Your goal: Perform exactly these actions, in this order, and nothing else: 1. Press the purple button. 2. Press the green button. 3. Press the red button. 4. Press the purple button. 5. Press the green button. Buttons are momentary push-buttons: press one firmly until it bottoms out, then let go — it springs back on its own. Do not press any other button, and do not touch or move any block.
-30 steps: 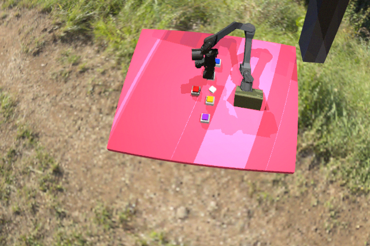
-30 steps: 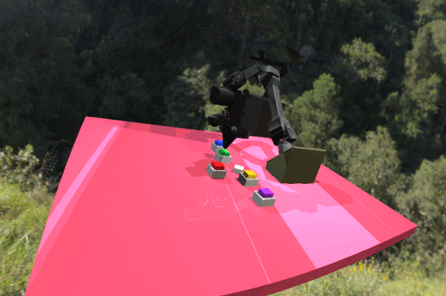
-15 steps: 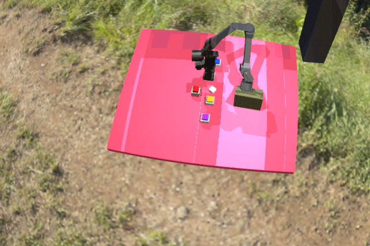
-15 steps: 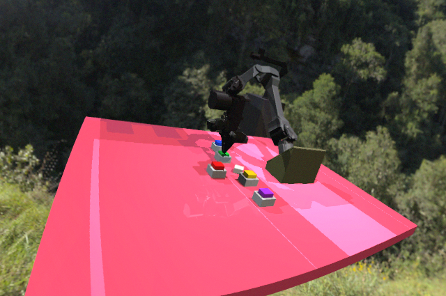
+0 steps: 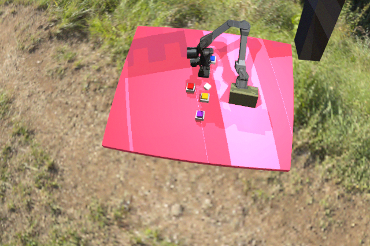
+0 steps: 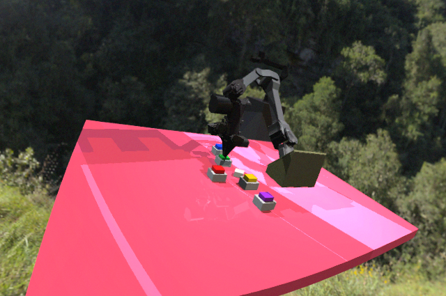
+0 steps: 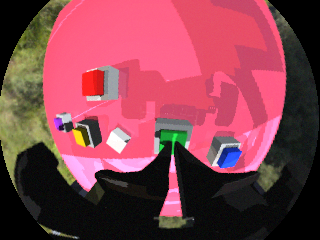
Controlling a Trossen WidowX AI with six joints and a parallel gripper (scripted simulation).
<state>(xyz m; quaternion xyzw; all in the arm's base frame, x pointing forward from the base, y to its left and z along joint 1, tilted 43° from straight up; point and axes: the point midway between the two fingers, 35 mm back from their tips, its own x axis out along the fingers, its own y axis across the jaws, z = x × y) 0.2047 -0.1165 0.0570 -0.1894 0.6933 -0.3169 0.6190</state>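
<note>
The green button is 1 cm below my gripper tip. From my gripper tip the other things lie so: small white block (9 cm to the left, 2 cm below, 1 cm behind); then red button (10 cm to the left, 9 cm ahead); then blue button (10 cm to the right, 4 cm behind).
</note>
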